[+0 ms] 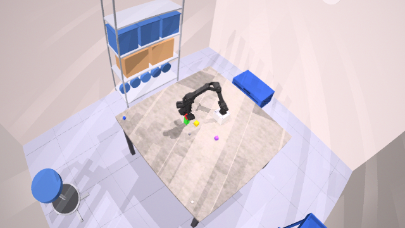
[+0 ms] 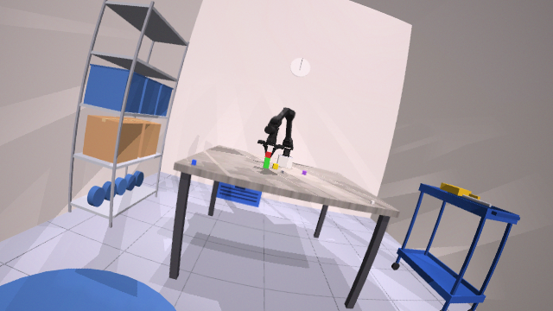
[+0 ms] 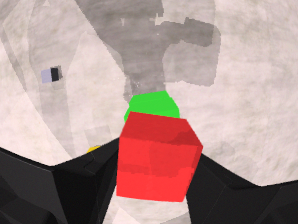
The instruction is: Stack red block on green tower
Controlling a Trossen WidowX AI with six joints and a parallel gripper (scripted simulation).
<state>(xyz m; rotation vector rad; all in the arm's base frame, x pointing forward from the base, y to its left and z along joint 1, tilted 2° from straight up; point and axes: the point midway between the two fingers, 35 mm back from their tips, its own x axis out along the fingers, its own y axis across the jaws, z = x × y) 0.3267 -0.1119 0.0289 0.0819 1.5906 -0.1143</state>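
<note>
Now: the red block 1 cm above my gripper tip. Round my gripper tip: small blue block 53 cm ahead, 33 cm to the right, 7 cm below; yellow block 7 cm below, 7 cm behind, 6 cm to the left; purple block 29 cm to the left, 14 cm behind, 7 cm below.
</note>
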